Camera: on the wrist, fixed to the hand. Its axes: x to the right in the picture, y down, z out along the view.
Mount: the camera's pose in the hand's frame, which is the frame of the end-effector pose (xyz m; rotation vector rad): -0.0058 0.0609 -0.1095 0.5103 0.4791 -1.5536
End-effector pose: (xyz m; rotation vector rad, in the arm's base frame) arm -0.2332 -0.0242 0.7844 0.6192 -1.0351 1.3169
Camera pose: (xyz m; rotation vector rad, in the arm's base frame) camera -0.2635 0.0788 0.7195 1.0720 0.3173 0.2256
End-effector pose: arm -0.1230 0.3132 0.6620 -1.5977 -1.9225 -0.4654
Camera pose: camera -0.0396 0.2556 0.7359 0.5249 -2.2265 -0.7256
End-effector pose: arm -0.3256 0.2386 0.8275 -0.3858 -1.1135 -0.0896
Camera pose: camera -0.2185 0.2566 0.7647 0.9839 -0.6857 -1.1671
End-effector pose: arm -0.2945 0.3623 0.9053 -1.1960 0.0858 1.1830
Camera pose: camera -0.2868 0.2701 0.8206 -0.6925 -0.1640 -0.4795
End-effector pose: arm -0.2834 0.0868 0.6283 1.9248 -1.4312 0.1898
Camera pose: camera -0.3076 0.1514 0.7331 2.5715 0.6564 0.2326
